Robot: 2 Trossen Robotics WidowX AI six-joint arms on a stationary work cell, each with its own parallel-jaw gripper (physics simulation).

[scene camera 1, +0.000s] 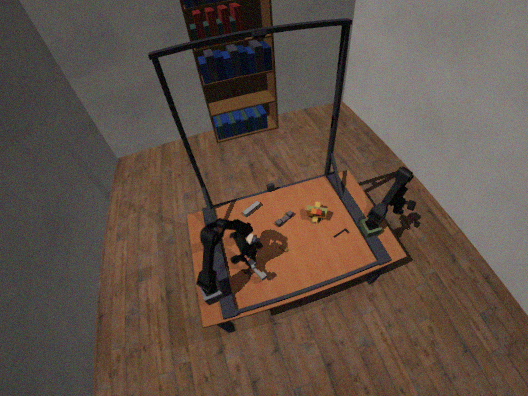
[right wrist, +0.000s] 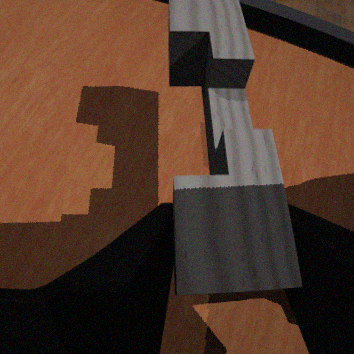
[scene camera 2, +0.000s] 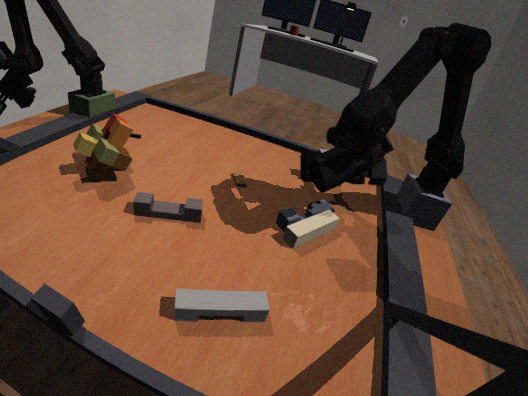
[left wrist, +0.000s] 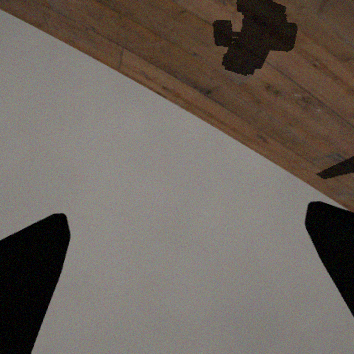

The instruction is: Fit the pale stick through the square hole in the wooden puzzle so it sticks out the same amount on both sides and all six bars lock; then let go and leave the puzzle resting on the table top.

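Frame: origin at the left arm's base, x left, y up, z ahead, level; centimetres.
Seen in the pictures: left gripper, fingertip midpoint: (scene camera 1: 407, 204) (left wrist: 189, 219); right gripper, fingertip midpoint: (scene camera 1: 253, 265) (right wrist: 217, 211); left arm's base, link origin: (scene camera 1: 371, 224) (scene camera 2: 91, 92); right arm's base, link origin: (scene camera 1: 210, 288) (scene camera 2: 429, 187).
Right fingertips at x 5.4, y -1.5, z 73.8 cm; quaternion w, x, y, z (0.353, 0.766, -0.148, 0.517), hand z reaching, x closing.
Offsets run from my right fingertips to a thing's top centre. "pt": to the spot under its first point.
The wooden puzzle (scene camera 1: 317, 211) (scene camera 2: 103, 151), a cluster of green, yellow, orange and red bars, stands at the far side of the table from my right arm. The pale stick @(dx -16.3, dy -2.5, dz +0.4 cm) (scene camera 1: 250, 237) (scene camera 2: 311, 228) lies flat on the table under my right wrist, with a dark grey piece @(pt dx -18.5, dy -2.5, dz -4.8 cm) (scene camera 2: 287, 217) against it. My right gripper (scene camera 1: 251, 262) (scene camera 2: 321, 165) (right wrist: 217, 211) is shut on a grey notched bar @(dx +3.1, dy +2.5, dz -1.7 cm) (scene camera 1: 259, 272) (right wrist: 232, 158) and holds it a little above the table. My left gripper (scene camera 1: 405, 205) (left wrist: 189, 219) is open and empty, off the table's edge, facing a wall.
A grey notched bar @(dx -28.2, dy -2.5, dz -25.2 cm) (scene camera 1: 284, 218) (scene camera 2: 167, 208) and a longer grey bar @(dx -41.4, dy -2.5, dz -6.5 cm) (scene camera 1: 252, 208) (scene camera 2: 221, 302) lie loose on the table. A small brown piece @(dx -8.4, dy -4.8, dz -19.7 cm) (scene camera 1: 284, 248) (scene camera 2: 239, 179) and a black L-shaped piece @(dx -7.9, dy -4.8, dz -56.0 cm) (scene camera 1: 341, 232) lie there too. A dark rail (scene camera 1: 358, 220) (scene camera 2: 404, 251) borders the table.
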